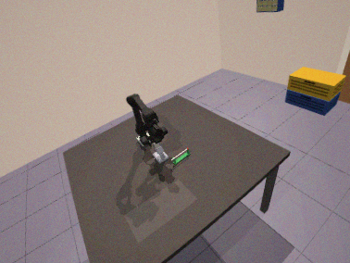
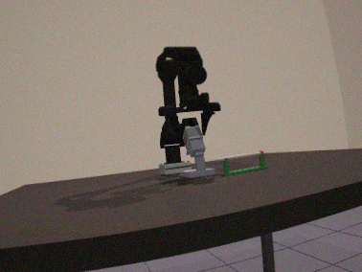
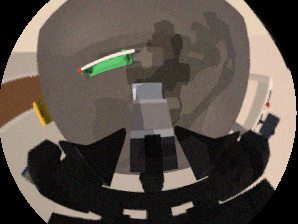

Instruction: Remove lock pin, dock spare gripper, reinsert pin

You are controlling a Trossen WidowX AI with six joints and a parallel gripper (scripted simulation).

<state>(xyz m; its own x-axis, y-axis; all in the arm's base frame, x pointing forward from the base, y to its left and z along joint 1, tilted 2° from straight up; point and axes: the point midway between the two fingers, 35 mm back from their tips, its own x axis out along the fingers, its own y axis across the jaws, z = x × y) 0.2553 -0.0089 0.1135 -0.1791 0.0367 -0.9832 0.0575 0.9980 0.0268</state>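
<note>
The spare gripper is 10 mm ahead of my gripper tip. Round my gripper tip: grey mount: 70 mm below, 20 mm ahead; then green rack: 130 mm ahead, 100 mm to the left, 100 mm below.
</note>
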